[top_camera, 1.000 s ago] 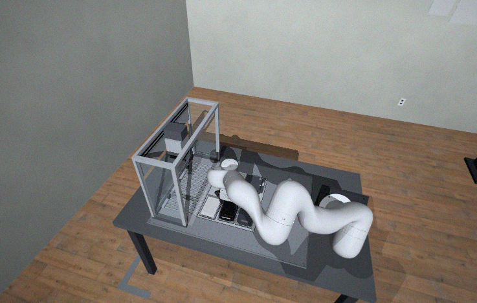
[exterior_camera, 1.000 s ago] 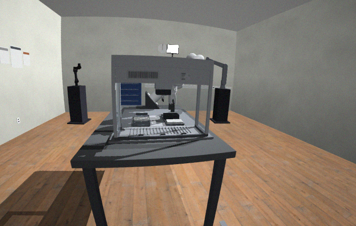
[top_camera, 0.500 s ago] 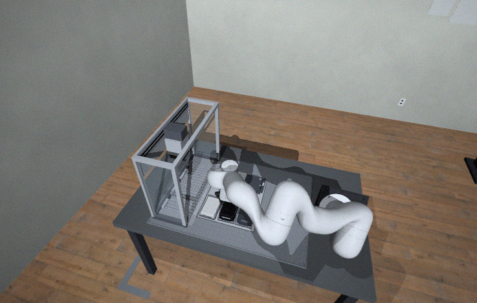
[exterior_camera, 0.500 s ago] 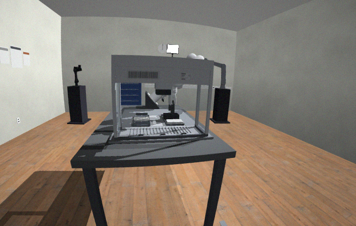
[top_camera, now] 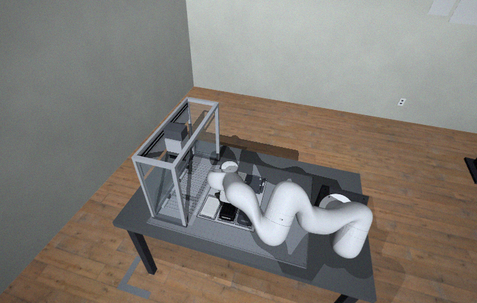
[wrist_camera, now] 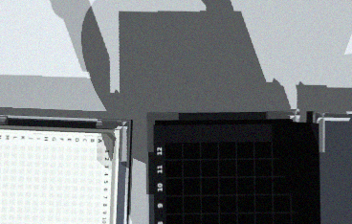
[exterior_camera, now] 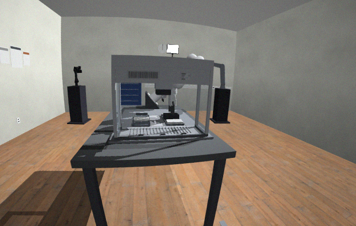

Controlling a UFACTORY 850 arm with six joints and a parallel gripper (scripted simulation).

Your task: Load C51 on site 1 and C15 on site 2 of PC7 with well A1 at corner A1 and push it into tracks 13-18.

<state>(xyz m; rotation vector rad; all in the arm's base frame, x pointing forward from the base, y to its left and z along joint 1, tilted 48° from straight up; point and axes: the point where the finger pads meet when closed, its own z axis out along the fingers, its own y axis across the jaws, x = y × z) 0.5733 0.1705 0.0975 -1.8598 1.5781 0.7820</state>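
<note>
The black deep-well block C51 lies 4 cm below my hand. Also, from my hand: nest S1: 11 cm behind, 1 cm to the right, 7 cm below; nest S2: 7 cm below; white 96-well plate C15: 4 cm ahead, 25 cm to the right, 6 cm below.
</note>
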